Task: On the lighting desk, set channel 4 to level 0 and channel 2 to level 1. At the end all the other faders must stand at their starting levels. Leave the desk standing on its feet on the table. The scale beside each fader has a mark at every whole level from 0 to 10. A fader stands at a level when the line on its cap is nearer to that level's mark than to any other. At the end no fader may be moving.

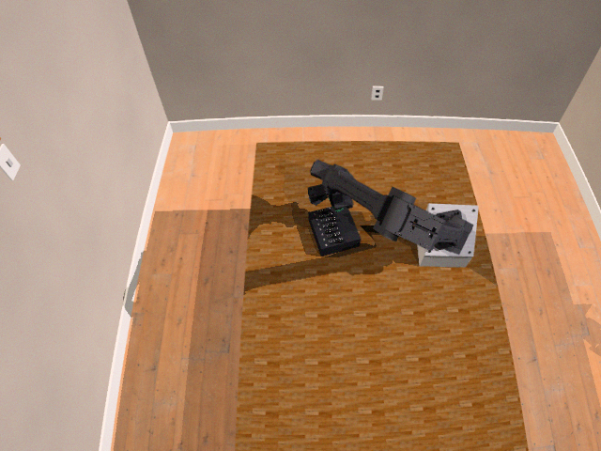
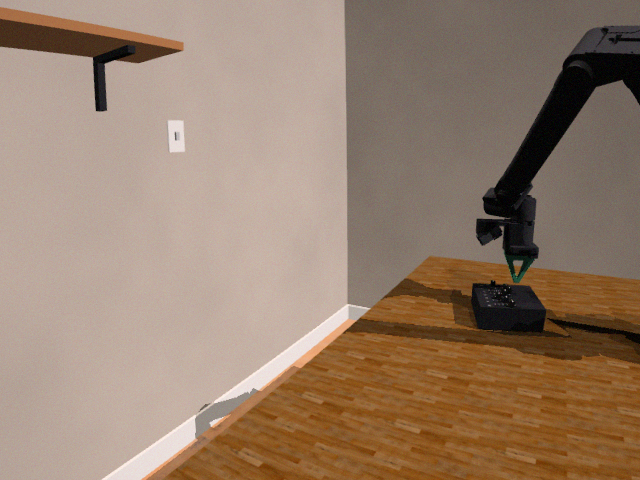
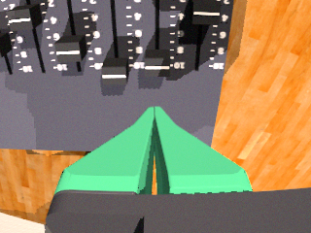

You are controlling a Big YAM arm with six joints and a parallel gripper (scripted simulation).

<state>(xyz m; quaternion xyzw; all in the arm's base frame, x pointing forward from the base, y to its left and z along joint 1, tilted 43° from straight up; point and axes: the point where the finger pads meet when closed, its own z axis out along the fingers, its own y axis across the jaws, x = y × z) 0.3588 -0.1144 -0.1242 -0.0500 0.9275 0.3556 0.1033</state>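
Now: hand 30 mm short of the channel 2 fader cap and 20 mm above it. From my hand the other things lie so: channel 1 fader cap (60 mm ahead, 20 mm below, 10 mm to the right); then channel 3 cap (20 mm to the left, 20 mm below, 20 mm ahead); then channel 4 fader cap (50 mm to the left, 30 mm ahead, 20 mm below).
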